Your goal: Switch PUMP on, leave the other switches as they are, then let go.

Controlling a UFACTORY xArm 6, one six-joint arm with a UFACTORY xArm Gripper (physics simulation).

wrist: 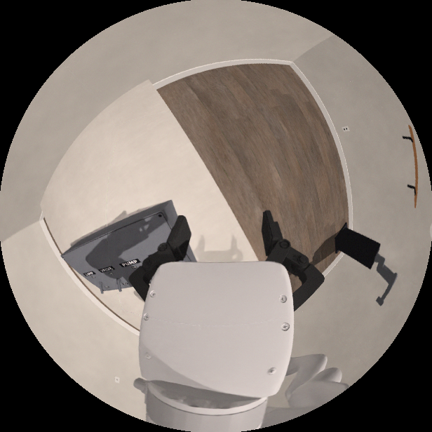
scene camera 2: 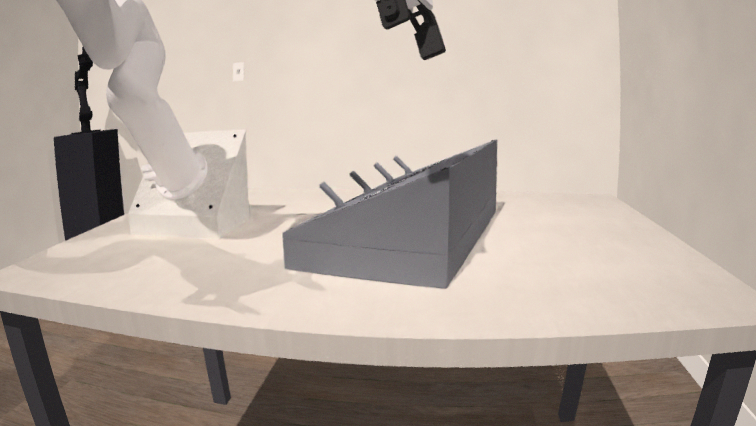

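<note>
The grey sloped switch panel stands on the table. Four levers rise from its slope: one nearest the camera, a darker-looking one and two farther ones. All lean toward the arm's base. In the wrist view the PUMP label, VALVE label and LAMP label show, with two levers below. The PUMP lever and the fourth label are hidden behind the gripper there. My gripper is open and empty, high above the panel, touching nothing.
The arm's white base block stands on the table, left of the panel in the scene view. A dark pedestal carrying a thin black arm stands beyond the table's edge.
</note>
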